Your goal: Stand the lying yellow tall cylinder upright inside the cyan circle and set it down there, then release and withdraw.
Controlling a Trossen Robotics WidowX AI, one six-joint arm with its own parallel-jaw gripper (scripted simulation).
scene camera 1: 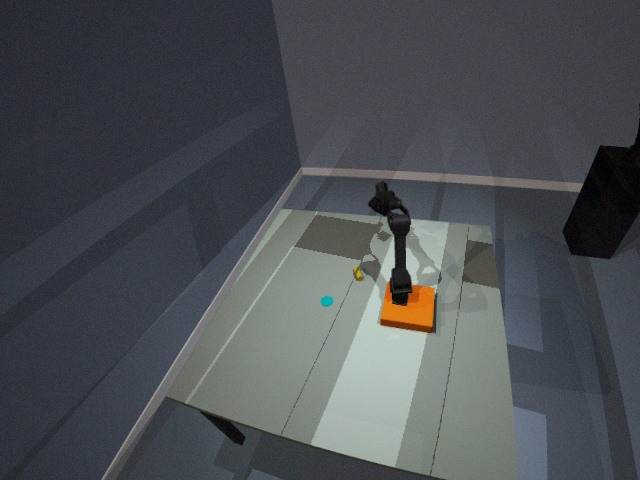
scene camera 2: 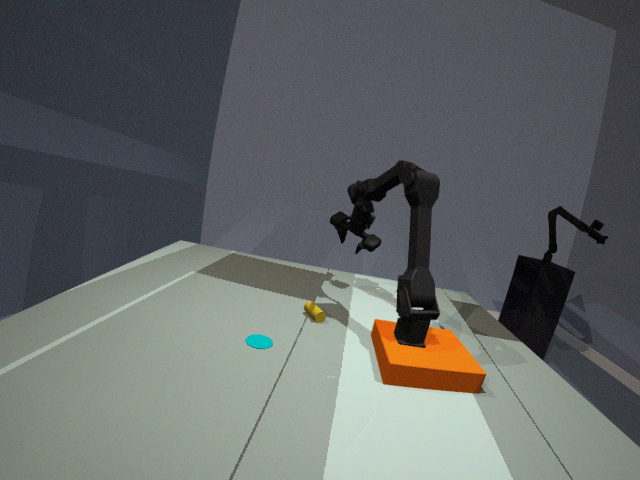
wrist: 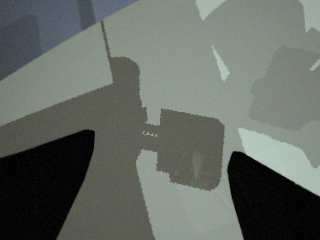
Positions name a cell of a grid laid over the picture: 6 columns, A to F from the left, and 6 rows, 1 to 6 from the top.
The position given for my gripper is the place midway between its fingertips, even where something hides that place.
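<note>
My gripper (scene camera 2: D4) is open and holds nothing. The gripper is also visible in the wrist view (wrist: D4).
</note>
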